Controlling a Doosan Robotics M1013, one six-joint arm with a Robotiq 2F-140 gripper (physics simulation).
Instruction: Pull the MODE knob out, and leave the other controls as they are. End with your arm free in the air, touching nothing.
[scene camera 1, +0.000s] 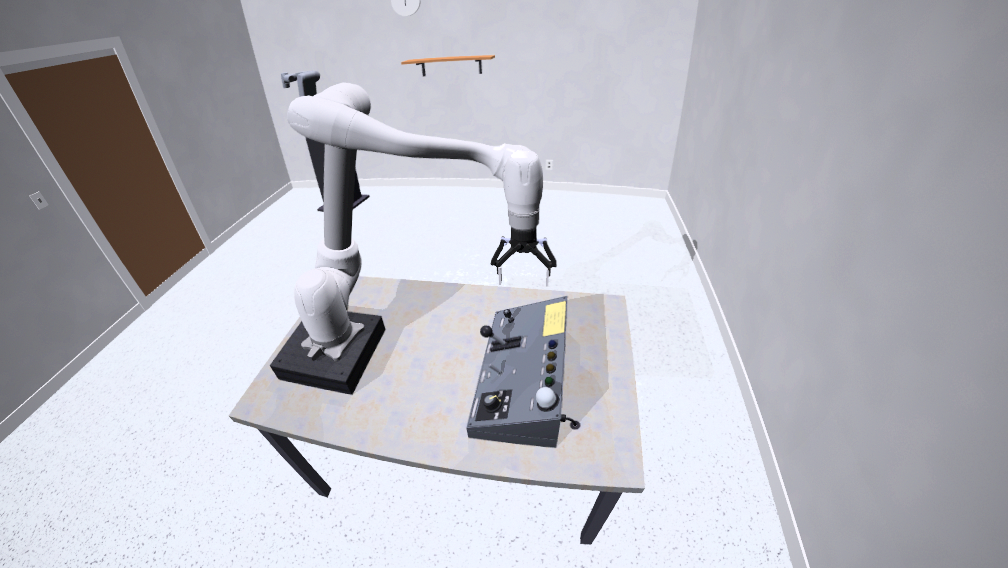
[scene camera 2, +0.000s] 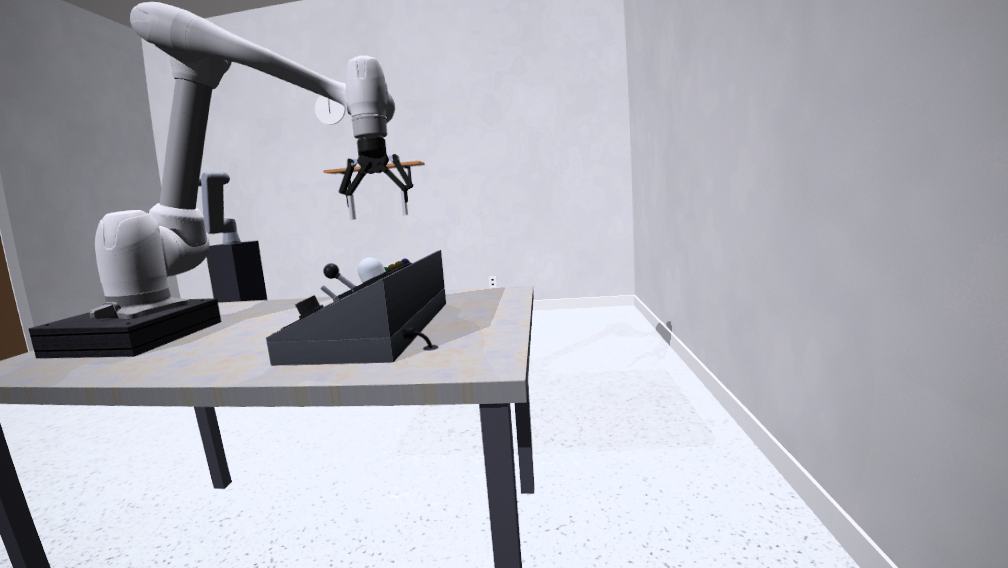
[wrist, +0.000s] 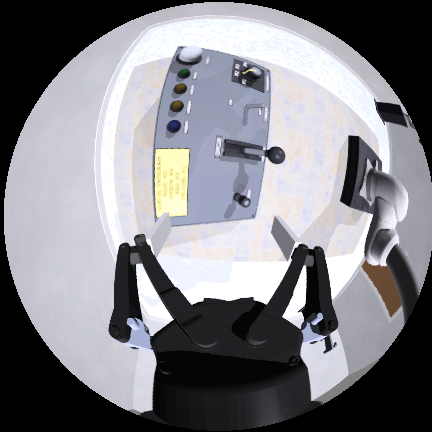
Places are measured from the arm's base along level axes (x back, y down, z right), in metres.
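Pixels of known places: gripper, fingertip midpoint: (scene camera 1: 523, 283) (scene camera 2: 379, 217) (wrist: 221, 222); arm's base at its link origin: (scene camera 1: 333, 337) (scene camera 2: 141, 310) (wrist: 368, 182).
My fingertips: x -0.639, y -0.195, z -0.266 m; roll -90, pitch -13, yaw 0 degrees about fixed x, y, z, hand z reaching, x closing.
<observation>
For each thing: its top centre in the pictures, then the offset to it from my fingertips. "pt": a spot on its surface instead.
- short stem at a spot on its surface: (wrist: 243, 200) (scene camera 1: 508, 311) pt dx +0.055, dy +0.138, dz -0.001 m
- rotary knob with a yellow pointer, top centre: (scene camera 2: 306, 296) (wrist: 254, 68) (scene camera 1: 490, 397) dx -0.008, dy +0.145, dz +0.348 m
- lever with a black ball, top centre: (wrist: 279, 155) (scene camera 2: 330, 263) (scene camera 1: 485, 327) dx +0.088, dy +0.106, dz +0.121 m
- white dome at a spot on its surface: (scene camera 2: 370, 268) (scene camera 1: 547, 402) pt dx -0.171, dy +0.092, dz +0.353 m
- blue button at a spot on its surface: (wrist: 174, 125) (scene camera 1: 550, 340) pt dx -0.123, dy +0.104, dz +0.122 m
- small bent handle at a spot on its surface: (wrist: 254, 107) (scene camera 1: 495, 367) pt dx +0.021, dy +0.163, dz +0.225 m
- yellow note at a spot on its surface: (wrist: 172, 182) (scene camera 1: 553, 318) pt dx -0.105, dy +0.124, dz +0.003 m
- black cable at a spot on its surface: (scene camera 2: 428, 343) (scene camera 1: 574, 424) pt dx -0.250, dy +0.260, dz +0.295 m
The grey sloped control console (scene camera 1: 525, 384) (scene camera 2: 331, 350) (wrist: 205, 185) stands on the table. Its labels are too small to read, so I cannot tell which control is marked MODE. A small dark knob on a short stem (scene camera 1: 507, 313) (wrist: 243, 200) stands at its far end. A rotary knob with a yellow pointer (scene camera 1: 492, 402) (wrist: 254, 73) sits at the near end. A lever with a black ball (scene camera 1: 486, 330) (scene camera 2: 331, 270) (wrist: 275, 155) rises between them. My gripper (scene camera 1: 524, 277) (scene camera 2: 379, 213) (wrist: 221, 222) is open and empty, pointing down, high above the console's far end and touching nothing.
The console also carries a white dome (scene camera 1: 545, 397) (scene camera 2: 370, 268) (wrist: 191, 54), a blue button (scene camera 1: 552, 344) (wrist: 174, 125), other coloured buttons, a small bent handle (scene camera 1: 498, 367) (wrist: 254, 107) and a yellow note (scene camera 1: 554, 318) (wrist: 172, 182). A black cable (scene camera 1: 574, 424) (scene camera 2: 428, 343) leaves its side.
</observation>
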